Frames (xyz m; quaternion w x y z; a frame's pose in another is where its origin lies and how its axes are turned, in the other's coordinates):
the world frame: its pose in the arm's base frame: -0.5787 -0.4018 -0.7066 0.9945 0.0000 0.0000 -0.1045
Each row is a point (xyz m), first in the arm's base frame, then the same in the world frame.
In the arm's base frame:
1: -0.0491 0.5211 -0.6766
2: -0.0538 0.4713 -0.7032
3: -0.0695 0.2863 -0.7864
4: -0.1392 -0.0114 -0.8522
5: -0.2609 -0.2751 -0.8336
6: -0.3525 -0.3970 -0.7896
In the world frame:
1: 0.3262 1.0128 0.0300
2: 0.3320 0.9631 0.0034
3: 0.3550 0.7789 -0.0798
4: 0.3488 0.4732 -0.1456
5: 0.2845 0.1900 -0.1270
6: 0.2203 0.0517 -0.0830

